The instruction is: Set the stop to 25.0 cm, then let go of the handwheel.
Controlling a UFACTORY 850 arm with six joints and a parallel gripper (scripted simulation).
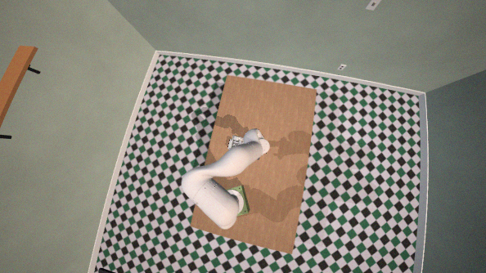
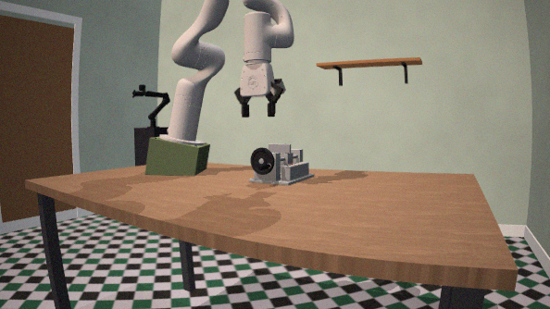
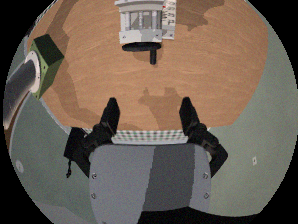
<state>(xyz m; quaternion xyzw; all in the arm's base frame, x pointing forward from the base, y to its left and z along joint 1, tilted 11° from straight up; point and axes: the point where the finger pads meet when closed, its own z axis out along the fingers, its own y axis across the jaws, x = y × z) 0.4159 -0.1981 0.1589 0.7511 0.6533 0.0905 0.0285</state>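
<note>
My gripper is now 1 cm short of the handwheel, 3 cm to the right of it and 16 cm above it.
</note>
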